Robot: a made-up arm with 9 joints. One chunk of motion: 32 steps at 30 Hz.
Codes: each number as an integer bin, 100 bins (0 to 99) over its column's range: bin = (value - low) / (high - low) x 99, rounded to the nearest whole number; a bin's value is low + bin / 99 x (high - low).
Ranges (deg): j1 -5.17..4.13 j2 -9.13..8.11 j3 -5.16..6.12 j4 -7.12..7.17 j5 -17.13..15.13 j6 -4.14..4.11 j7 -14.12..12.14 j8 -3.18..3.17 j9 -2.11..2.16
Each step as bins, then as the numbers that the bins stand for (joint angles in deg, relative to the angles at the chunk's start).
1 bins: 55 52 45 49 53 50 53 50 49
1 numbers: 0.00 -0.07 -0.03 -0.05 0.14 0.03 -0.06 0.03 0.00
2 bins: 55 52 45 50 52 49 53 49 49
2 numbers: 0.00 -0.07 -0.03 0.10 -0.19 -0.06 -0.06 -0.04 0.00
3 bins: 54 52 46 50 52 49 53 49 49
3 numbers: -0.10 -0.07 0.08 0.10 -0.19 -0.06 -0.06 -0.04 0.00
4 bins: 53 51 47 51 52 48 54 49 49
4 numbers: -0.19 -0.25 0.20 0.24 -0.19 -0.14 0.20 -0.04 0.00
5 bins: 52 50 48 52 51 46 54 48 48
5 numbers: -0.29 -0.42 0.31 0.39 -0.51 -0.31 0.20 -0.10 -0.04
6 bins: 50 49 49 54 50 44 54 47 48
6 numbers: -0.47 -0.60 0.42 0.67 -0.84 -0.47 0.20 -0.17 -0.04
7 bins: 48 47 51 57 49 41 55 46 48
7 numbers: -0.66 -0.95 0.65 1.11 -1.16 -0.72 0.47 -0.23 -0.04
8 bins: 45 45 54 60 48 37 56 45 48
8 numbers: -0.94 -1.29 0.99 1.54 -1.49 -1.06 0.73 -0.29 -0.04
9 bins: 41 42 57 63 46 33 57 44 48
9 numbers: -1.32 -1.82 1.33 1.97 -2.14 -1.39 1.00 -0.36 -0.04
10 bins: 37 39 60 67 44 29 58 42 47
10 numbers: -1.69 -2.34 1.68 2.55 -2.79 -1.72 1.26 -0.49 -0.08
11 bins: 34 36 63 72 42 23 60 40 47
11 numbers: -1.98 -2.86 2.02 3.27 -3.44 -2.22 1.80 -0.61 -0.08
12 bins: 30 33 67 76 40 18 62 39 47
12 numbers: -2.35 -3.38 2.47 3.85 -4.10 -2.64 2.33 -0.68 -0.08
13 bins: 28 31 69 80 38 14 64 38 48
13 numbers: -2.54 -3.73 2.70 4.43 -4.75 -2.97 2.86 -0.74 -0.04
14 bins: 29 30 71 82 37 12 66 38 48
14 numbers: -2.45 -3.91 2.93 4.72 -5.07 -3.14 3.39 -0.74 -0.04
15 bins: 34 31 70 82 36 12 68 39 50
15 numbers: -1.98 -3.73 2.82 4.72 -5.40 -3.14 3.92 -0.68 0.05
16 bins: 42 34 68 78 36 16 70 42 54
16 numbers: -1.22 -3.21 2.59 4.14 -5.40 -2.81 4.45 -0.49 0.22
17 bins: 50 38 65 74 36 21 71 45 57
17 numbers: -0.47 -2.51 2.25 3.56 -5.40 -2.39 4.71 -0.29 0.35
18 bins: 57 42 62 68 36 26 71 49 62
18 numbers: 0.18 -1.82 1.90 2.70 -5.40 -1.97 4.71 -0.04 0.56
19 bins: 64 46 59 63 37 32 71 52 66
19 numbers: 0.84 -1.12 1.56 1.97 -5.07 -1.47 4.71 0.16 0.74
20 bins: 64 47 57 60 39 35 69 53 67
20 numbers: 0.84 -0.95 1.33 1.54 -4.42 -1.22 4.18 0.22 0.78
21 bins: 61 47 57 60 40 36 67 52 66
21 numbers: 0.56 -0.95 1.33 1.54 -4.10 -1.14 3.65 0.16 0.74
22 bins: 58 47 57 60 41 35 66 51 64
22 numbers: 0.28 -0.95 1.33 1.54 -3.77 -1.22 3.39 0.09 0.65
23 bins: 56 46 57 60 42 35 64 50 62
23 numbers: 0.09 -1.12 1.33 1.54 -3.44 -1.22 2.86 0.03 0.56
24 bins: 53 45 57 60 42 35 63 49 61
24 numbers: -0.19 -1.29 1.33 1.54 -3.44 -1.22 2.59 -0.04 0.52
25 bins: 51 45 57 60 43 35 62 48 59
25 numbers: -0.38 -1.29 1.33 1.54 -3.12 -1.22 2.33 -0.10 0.43
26 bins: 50 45 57 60 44 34 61 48 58
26 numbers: -0.47 -1.29 1.33 1.54 -2.79 -1.31 2.06 -0.10 0.39
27 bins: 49 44 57 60 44 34 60 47 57
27 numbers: -0.57 -1.47 1.33 1.54 -2.79 -1.31 1.80 -0.17 0.35
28 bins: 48 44 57 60 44 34 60 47 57
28 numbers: -0.66 -1.47 1.33 1.54 -2.79 -1.31 1.80 -0.17 0.35
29 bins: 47 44 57 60 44 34 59 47 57
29 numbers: -0.75 -1.47 1.33 1.54 -2.79 -1.31 1.53 -0.17 0.35
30 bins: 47 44 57 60 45 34 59 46 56
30 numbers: -0.75 -1.47 1.33 1.54 -2.47 -1.31 1.53 -0.23 0.31
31 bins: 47 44 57 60 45 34 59 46 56
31 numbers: -0.75 -1.47 1.33 1.54 -2.47 -1.31 1.53 -0.23 0.31
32 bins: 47 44 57 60 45 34 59 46 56
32 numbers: -0.75 -1.47 1.33 1.54 -2.47 -1.31 1.53 -0.23 0.31
